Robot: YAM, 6 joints.
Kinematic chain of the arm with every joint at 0, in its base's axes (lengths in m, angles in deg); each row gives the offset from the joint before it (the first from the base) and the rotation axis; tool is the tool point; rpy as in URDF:
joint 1: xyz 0 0 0.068 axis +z
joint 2: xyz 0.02 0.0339 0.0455 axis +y
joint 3: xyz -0.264 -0.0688 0 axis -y
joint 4: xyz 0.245 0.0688 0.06 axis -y
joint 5: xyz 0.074 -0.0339 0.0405 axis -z
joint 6: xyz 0.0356 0 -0.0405 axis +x
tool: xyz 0 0 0 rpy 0 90 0
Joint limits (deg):
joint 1: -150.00..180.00
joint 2: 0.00..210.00
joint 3: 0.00..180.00
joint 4: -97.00..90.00
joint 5: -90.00..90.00
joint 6: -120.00..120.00
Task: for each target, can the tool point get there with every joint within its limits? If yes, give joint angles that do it. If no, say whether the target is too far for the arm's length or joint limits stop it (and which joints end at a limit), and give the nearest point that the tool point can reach.
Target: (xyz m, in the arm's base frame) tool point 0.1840 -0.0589 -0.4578
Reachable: no: joint limits stop it (at a limit: joint 2) | nearest point 0.1937 -0.0620 -0.3775 | short by 0.081 m
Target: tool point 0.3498 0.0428 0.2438
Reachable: yes | joints 7.84 89.26 53.80 13.71 8.65 -55.73
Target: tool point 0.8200 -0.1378 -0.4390
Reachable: no: too far | nearest point 0.5346 -0.0898 -0.2302 | short by 0.357 m
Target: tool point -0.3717 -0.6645 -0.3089
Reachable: no: too far | nearest point -0.2752 -0.4920 -0.1963 | short by 0.227 m
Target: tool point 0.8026 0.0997 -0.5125
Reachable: no: too far | nearest point 0.5160 0.0641 -0.2578 | short by 0.385 m
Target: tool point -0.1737 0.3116 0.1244
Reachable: yes | joints 117.96 108.46 61.13 -19.46 -11.88 -42.01
